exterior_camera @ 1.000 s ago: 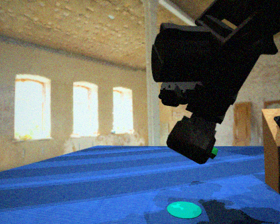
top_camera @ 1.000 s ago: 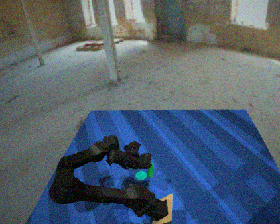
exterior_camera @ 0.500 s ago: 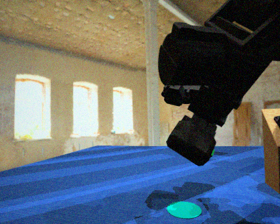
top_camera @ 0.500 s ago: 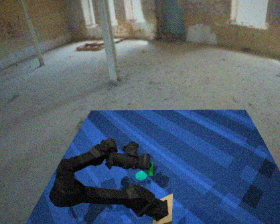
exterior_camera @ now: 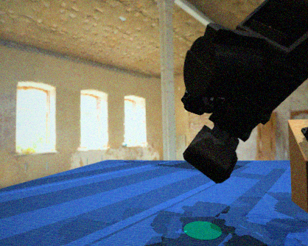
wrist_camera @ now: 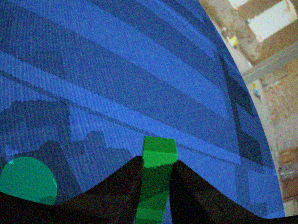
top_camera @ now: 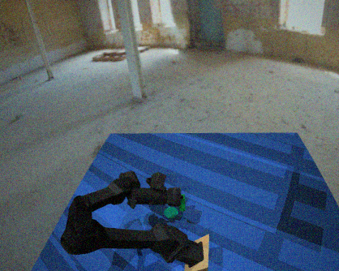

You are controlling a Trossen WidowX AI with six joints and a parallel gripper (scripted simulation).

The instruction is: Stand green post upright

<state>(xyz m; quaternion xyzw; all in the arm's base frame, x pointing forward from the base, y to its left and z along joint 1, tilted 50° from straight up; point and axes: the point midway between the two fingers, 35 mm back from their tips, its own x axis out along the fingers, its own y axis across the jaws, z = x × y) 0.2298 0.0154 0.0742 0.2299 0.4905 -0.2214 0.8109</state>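
Now: gripper tip 1 cm short of the cyan circle, 5 cm to the right of it and 12 cm above it. From my gripper tip the other things lie so: green post: 2 cm behind, 2 cm below.
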